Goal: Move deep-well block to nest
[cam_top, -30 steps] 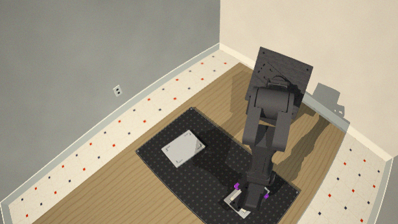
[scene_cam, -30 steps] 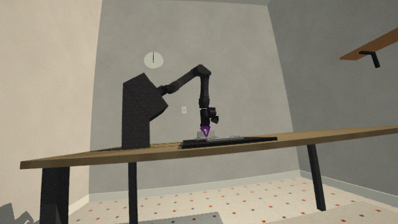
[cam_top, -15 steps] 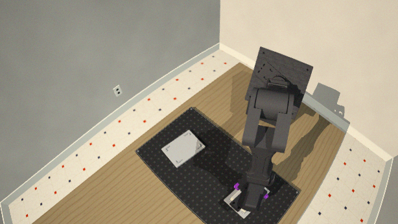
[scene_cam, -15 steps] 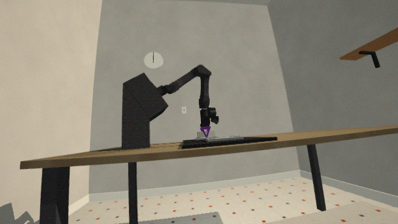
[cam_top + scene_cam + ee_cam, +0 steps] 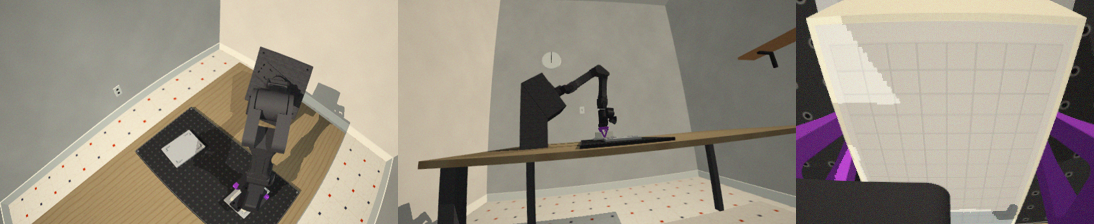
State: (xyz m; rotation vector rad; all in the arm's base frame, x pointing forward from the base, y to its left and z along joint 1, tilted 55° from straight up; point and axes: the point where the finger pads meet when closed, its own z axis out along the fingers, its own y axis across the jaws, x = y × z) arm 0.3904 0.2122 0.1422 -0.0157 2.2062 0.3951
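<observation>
The cream 96-well deep-well block is 1 cm above my hand.
</observation>
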